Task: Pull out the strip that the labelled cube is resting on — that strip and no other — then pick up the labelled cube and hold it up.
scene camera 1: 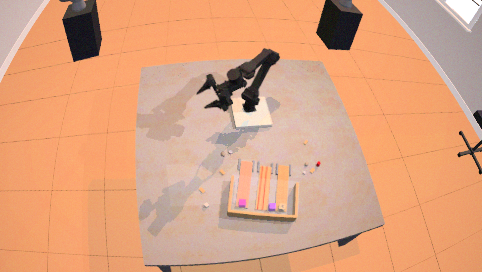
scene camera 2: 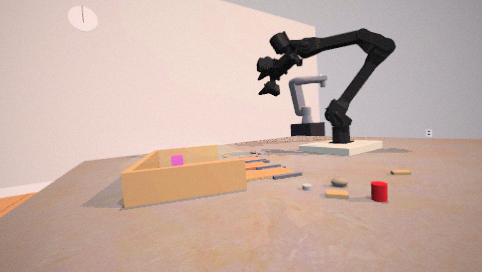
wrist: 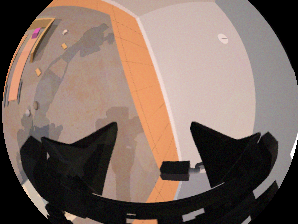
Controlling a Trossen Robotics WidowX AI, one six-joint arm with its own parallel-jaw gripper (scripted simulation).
Labels:
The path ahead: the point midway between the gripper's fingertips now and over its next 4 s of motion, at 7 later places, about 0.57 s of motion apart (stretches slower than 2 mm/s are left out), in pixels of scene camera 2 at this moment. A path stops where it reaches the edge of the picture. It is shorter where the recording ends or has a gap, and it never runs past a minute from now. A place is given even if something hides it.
My gripper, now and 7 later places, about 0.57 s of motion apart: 258,87; 251,92; 260,93; 266,125; 272,144; 273,157; 276,169; 276,171

